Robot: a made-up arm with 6 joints.
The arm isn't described. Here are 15 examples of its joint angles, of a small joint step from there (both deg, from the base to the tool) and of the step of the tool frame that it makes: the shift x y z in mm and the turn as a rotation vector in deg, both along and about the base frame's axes.
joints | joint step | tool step
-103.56 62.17 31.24 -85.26 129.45 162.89 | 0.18 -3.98 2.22 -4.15 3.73 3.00 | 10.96 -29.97 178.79 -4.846 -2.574 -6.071
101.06 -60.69 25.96 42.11 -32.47 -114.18 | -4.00 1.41 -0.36 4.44 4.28 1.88 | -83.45 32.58 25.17 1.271 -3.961 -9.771
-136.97 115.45 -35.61 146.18 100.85 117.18 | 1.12 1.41 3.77 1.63 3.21 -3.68 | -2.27 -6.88 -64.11 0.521 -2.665 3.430
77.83 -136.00 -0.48 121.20 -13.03 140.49 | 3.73 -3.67 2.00 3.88 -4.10 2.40 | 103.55 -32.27 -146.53 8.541 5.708 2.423
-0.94 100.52 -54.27 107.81 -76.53 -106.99 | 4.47 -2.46 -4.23 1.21 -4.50 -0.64 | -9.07 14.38 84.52 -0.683 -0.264 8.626
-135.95 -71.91 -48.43 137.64 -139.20 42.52 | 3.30 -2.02 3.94 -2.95 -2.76 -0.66 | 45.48 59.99 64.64 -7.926 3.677 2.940
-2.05 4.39 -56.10 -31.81 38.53 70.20 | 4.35 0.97 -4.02 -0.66 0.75 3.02 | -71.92 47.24 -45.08 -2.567 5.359 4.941
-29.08 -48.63 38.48 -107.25 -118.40 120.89 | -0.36 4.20 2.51 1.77 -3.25 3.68 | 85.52 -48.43 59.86 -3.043 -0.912 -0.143
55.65 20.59 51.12 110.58 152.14 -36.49 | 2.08 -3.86 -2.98 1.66 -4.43 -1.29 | -91.92 -44.34 42.14 1.508 -1.154 -3.088
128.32 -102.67 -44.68 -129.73 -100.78 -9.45 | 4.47 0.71 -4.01 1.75 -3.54 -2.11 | -12.92 80.42 -42.08 -0.132 -6.155 4.929
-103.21 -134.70 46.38 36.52 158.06 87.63 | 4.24 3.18 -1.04 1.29 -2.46 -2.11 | -135.12 79.35 135.43 5.934 -4.471 5.001
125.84 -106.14 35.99 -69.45 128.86 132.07 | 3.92 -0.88 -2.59 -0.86 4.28 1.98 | 83.00 112.53 6.40 -2.003 -0.096 8.807
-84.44 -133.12 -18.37 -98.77 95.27 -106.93 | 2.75 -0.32 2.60 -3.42 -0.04 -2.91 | -62.90 39.90 -26.77 -5.851 0.251 5.793
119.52 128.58 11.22 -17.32 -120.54 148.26 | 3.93 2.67 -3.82 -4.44 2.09 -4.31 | 54.34 -137.88 33.86 -2.403 -7.131 4.087
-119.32 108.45 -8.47 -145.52 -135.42 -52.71 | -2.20 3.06 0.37 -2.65 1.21 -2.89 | 15.80 66.58 -37.14 3.837 -2.994 -3.238
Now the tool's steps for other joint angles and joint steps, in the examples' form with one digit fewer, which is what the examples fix.
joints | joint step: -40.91 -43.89 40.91 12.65 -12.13 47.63 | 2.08 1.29 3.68 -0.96 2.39 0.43
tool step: -34.3 -3.7 25.4 -3.44 -3.27 2.66
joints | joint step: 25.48 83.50 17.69 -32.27 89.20 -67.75 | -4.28 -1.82 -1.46 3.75 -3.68 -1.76
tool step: 52.9 -118.3 43.1 0.67 2.39 0.46
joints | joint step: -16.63 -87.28 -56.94 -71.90 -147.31 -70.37 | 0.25 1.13 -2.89 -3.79 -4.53 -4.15
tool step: 37.3 -7.4 -51.2 0.54 7.45 3.66
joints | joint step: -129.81 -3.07 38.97 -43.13 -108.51 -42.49 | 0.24 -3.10 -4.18 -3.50 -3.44 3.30
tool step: 37.9 38.5 -23.6 0.76 -1.17 6.78
